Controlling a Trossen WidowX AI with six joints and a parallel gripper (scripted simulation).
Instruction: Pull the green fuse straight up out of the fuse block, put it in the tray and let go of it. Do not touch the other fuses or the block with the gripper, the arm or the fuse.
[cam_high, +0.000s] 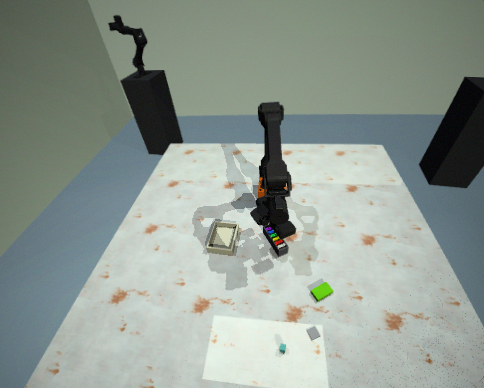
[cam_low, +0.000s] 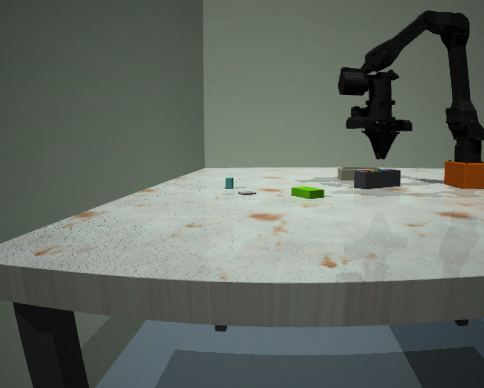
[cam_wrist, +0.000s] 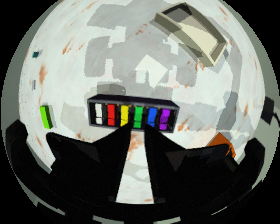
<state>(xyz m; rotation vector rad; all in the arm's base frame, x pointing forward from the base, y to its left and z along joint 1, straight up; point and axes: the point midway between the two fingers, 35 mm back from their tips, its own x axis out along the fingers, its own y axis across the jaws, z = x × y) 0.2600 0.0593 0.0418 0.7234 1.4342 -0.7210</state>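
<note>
Now: the green fuse 4 cm below my gripper tip. Also, from my gripper tip: grey square 31 cm ahead, 16 cm to the left, 7 cm below; then small teal cube 37 cm ahead, 8 cm to the left, 6 cm below; then beige tray 3 cm ahead, 20 cm to the right, 6 cm below.
</note>
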